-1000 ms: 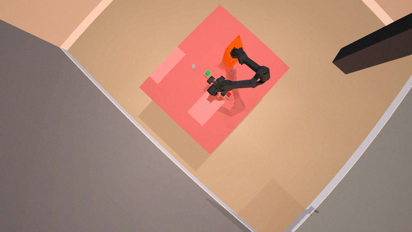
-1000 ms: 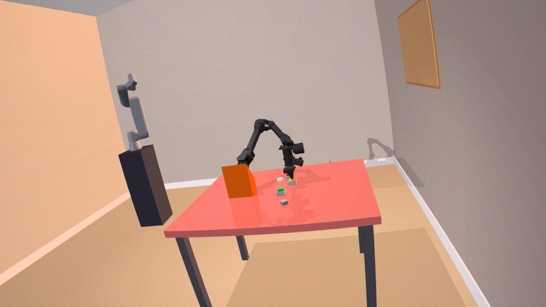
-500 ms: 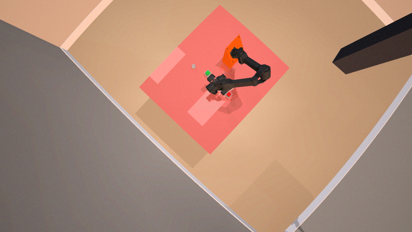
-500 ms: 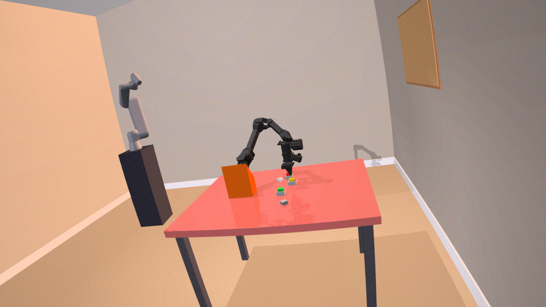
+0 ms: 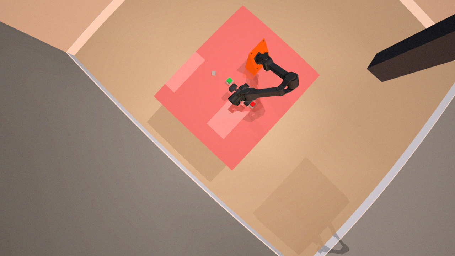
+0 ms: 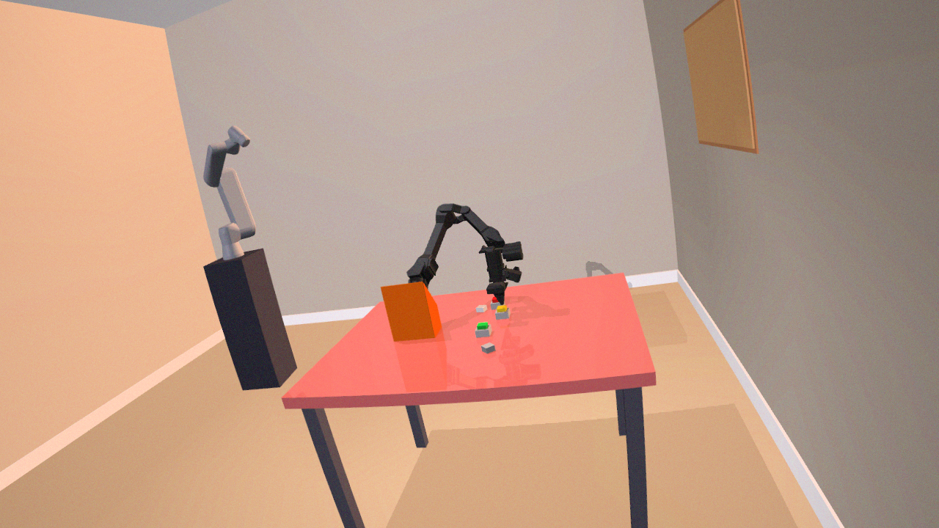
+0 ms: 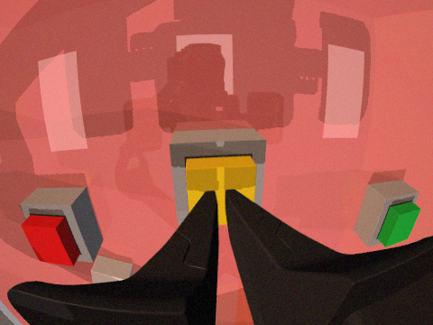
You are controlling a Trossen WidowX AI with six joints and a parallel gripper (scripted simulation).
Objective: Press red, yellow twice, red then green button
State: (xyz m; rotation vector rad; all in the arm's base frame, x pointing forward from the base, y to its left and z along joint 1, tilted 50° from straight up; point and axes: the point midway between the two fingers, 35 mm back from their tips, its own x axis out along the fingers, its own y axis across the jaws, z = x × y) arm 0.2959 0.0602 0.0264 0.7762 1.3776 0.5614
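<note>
My gripper tip is now 10 mm past the yellow button and 20 mm above it. Round my gripper tip: white block (90 mm behind, 100 mm to the left, 40 mm below); then red button (30 mm behind, 120 mm to the left, 20 mm below); then green button (70 mm behind, 150 mm to the right, 20 mm below).
</note>
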